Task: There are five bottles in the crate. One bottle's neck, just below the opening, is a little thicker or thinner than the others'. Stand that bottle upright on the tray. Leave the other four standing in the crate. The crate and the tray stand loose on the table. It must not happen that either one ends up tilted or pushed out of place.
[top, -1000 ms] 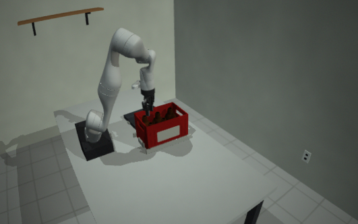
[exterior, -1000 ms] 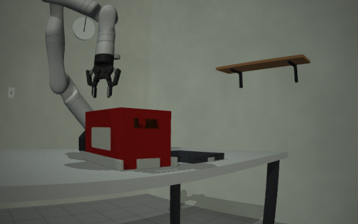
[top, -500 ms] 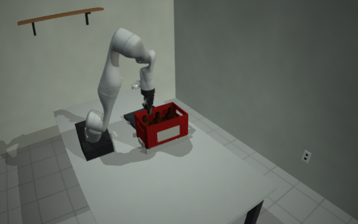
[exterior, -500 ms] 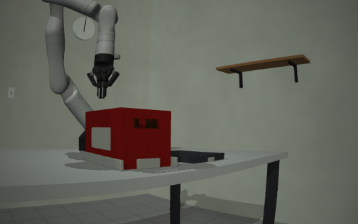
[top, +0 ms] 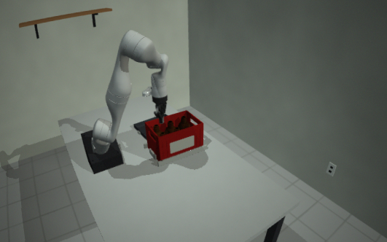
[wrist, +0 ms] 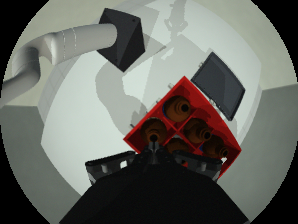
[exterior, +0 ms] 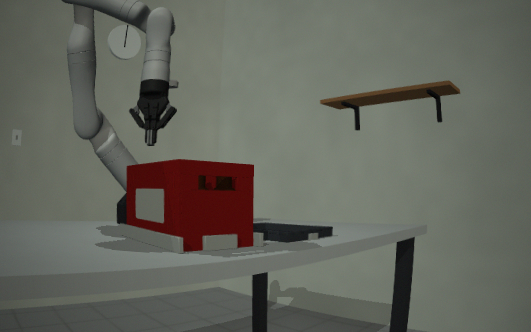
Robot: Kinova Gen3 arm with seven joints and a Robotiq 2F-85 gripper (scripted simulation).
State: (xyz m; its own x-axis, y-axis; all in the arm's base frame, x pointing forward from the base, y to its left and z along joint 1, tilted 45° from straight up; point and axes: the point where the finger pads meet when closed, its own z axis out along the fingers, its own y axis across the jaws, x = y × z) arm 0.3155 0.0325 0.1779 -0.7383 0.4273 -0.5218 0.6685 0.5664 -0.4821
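The red crate lies 160 mm below my hand, 90 mm ahead of it and 50 mm to the left of it. Also, from my hand: dark tray (330 mm to the left, 230 mm below, 80 mm ahead).
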